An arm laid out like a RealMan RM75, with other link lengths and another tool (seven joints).
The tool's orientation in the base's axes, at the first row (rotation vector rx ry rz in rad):
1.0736, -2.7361, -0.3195
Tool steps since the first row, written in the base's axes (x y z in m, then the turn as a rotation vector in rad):
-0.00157, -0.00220, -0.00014, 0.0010, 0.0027, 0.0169
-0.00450, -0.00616, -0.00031, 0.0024, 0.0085, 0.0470
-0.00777, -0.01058, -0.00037, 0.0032, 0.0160, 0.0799
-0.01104, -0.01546, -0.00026, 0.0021, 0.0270, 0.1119
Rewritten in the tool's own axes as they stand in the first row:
0.00263, -0.00060, 0.00023, -0.0010, 0.0058, -0.0161
0.00745, -0.00158, 0.00060, -0.0032, 0.0170, -0.0446
0.01283, -0.00264, 0.00089, -0.0059, 0.0306, -0.0754
0.01855, -0.00399, 0.00096, -0.0097, 0.0476, -0.1044

